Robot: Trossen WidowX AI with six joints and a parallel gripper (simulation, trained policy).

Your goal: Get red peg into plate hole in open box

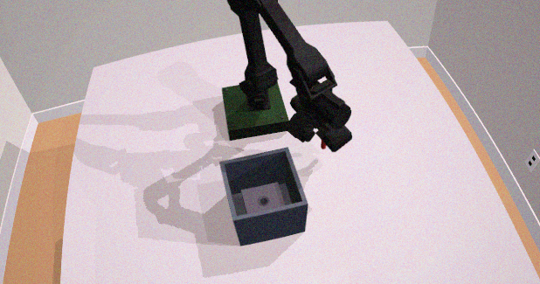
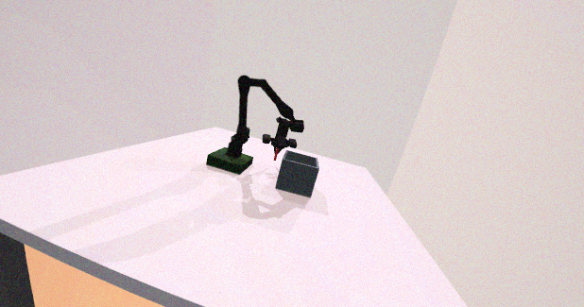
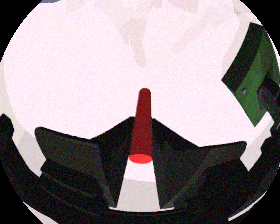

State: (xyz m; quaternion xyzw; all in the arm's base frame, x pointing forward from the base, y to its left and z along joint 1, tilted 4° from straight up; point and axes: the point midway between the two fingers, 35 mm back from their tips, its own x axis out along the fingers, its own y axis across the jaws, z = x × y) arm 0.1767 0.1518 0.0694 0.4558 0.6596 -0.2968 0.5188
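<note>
The pale plate lies 180 mm to the right of my gripper tip, 160 mm ahead of it and 20 mm below it. Round my gripper tip: red peg (10 mm to the right).
</note>
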